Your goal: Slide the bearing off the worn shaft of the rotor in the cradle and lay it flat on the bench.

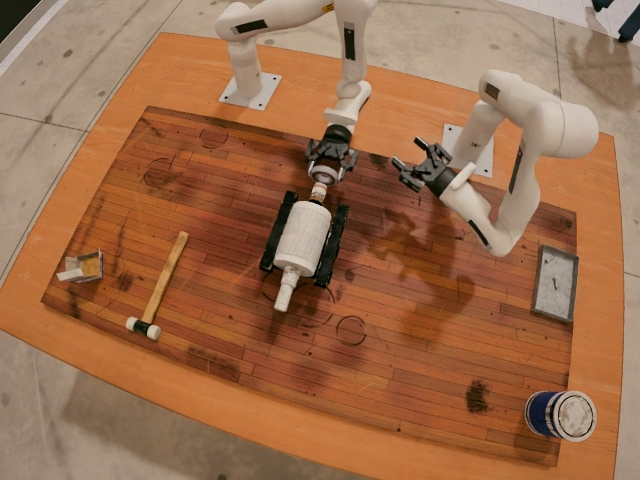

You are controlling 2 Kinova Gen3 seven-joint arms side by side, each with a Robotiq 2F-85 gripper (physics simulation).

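Frame: origin at the left arm's base, x ahead, y left, z up, level; centimetres.
Where they show: left gripper, fingertip midpoint: (403, 148); right gripper, fingertip midpoint: (323, 178); left arm's base, origin of the base link: (467, 149); right arm's base, origin of the base link: (250, 88).
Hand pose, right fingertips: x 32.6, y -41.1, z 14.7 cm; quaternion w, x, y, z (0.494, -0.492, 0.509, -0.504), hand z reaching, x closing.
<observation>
Things, the pixels of their top centre, and the offset from my right fingertips. "spot": a spot on its surface instead.
- rotor, middle of its top: (300, 236) dz +5.1, dx +19.0, dy -0.5 cm
- black cradle, surface spot: (336, 241) spot: dz -1.0, dx +15.8, dy +7.3 cm
- bearing, middle of its top: (324, 168) dz +3.6, dx -0.7, dy +0.0 cm
- mallet, middle of its top: (159, 279) dz -8.4, dx +35.6, dy -35.8 cm
- grey tray, middle of its top: (558, 281) dz -9.4, dx +8.2, dy +70.8 cm
- blue can, middle of its top: (575, 416) dz +1.6, dx +44.2, dy +70.8 cm
The rotor (303, 235) lies in the black cradle (336, 241) near the middle of the bench, its pale shaft end pointing toward the front. Its worn, rust-brown shaft (318, 192) points toward the back. The bearing (326, 174), a metal ring, is just beyond the tip of the worn shaft, between the fingers of my right gripper (326, 170). My right gripper is shut on the bearing and holds it above the bench. Whether the ring is fully apart from the shaft tip is hard to tell. My left gripper (405, 148) is open and empty, to the right of the rotor.
A mallet (165, 279) and an open small box (85, 267) lie at the left. A grey tray (536, 281) with small parts lies at the right. A blue can (542, 413) stands at the front right corner.
</observation>
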